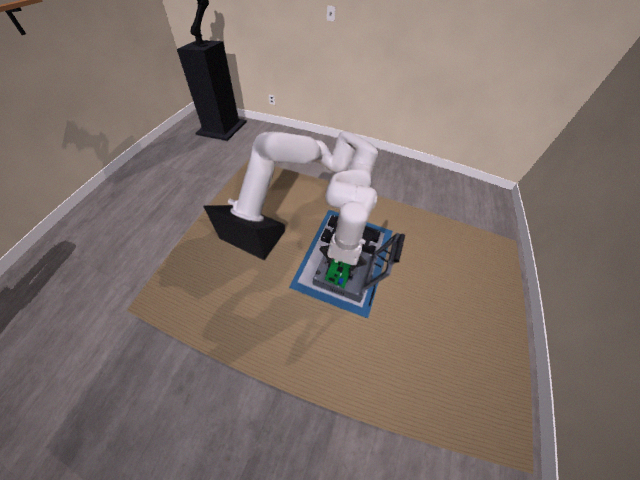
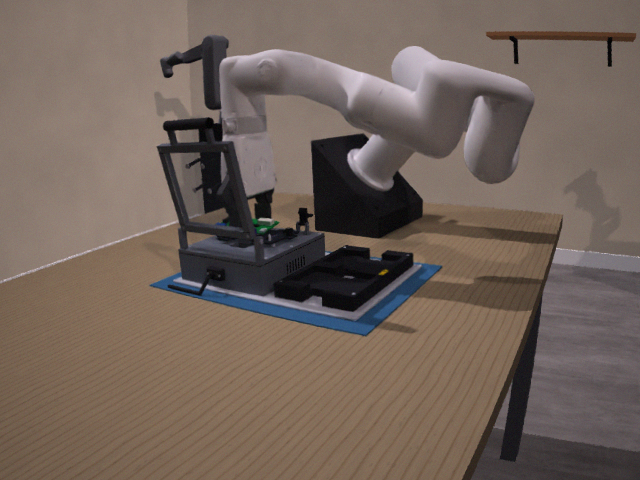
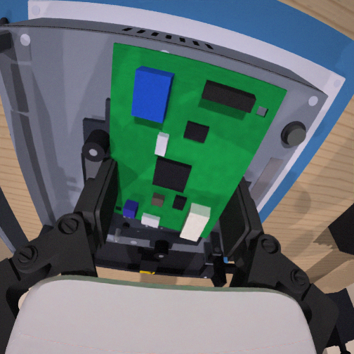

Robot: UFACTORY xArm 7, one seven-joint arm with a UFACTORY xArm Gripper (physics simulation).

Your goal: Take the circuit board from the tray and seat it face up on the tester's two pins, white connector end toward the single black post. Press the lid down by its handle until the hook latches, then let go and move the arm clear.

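Where they show: gripper, fingertip midpoint: (image 1: 340,266); arm's base, origin of the base link: (image 1: 247,215) (image 2: 369,171).
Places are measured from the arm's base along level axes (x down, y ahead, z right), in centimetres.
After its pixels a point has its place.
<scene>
The circuit board (image 1: 338,273) {x 4.5, y 38.7, z 9.4 cm} (image 2: 266,225) {x 4.3, y 37.4, z 3.9 cm} (image 3: 205,155) lies face up on the grey tester (image 1: 357,273) {x 6.4, y 45.1, z 6.2 cm} (image 2: 224,266) {x 8.0, y 49.7, z 4.0 cm} (image 3: 55,85). Its white connector end points toward the tray side, where a black post (image 3: 161,248) shows beyond the board. My gripper (image 1: 339,262) {x 5.2, y 38.6, z 6.3 cm} (image 2: 249,215) {x 5.2, y 38.6, z 6.3 cm} (image 3: 171,184) points down, its fingers against the board's two long edges near that end. The board hides the pins, so I cannot tell whether it sits on them. The lid (image 1: 382,276) {x -9.0, y 51.2, z 13.2 cm} (image 2: 236,191) {x -4.4, y 51.9, z -1.2 cm} stands open, its black handle (image 1: 399,248) {x -15.2, y 53.3, z 6.7 cm} (image 2: 187,124) {x -14.5, y 54.3, z 5.1 cm} at the top. The tray (image 2: 341,301) {x 10.5, y 50.3, z -16.2 cm} holds no board.
The tester and tray stand on a white plate over a blue mat (image 1: 325,298) {x 12.1, y 36.8, z 16.5 cm} (image 2: 310,319) {x 12.2, y 53.9, z -13.3 cm} (image 3: 280,30). The black latch hook (image 2: 303,217) {x 3.4, y 33.7, z -1.4 cm} rises at the tester's edge. A black cable (image 2: 188,290) {x 11.7, y 52.9, z 9.5 cm} lies beside the tester. The arm's black base (image 1: 242,235) {x 0.3, y 2.6, z 8.6 cm} (image 2: 341,206) {x 6.3, y 10.9, z 2.3 cm} stands nearby.
</scene>
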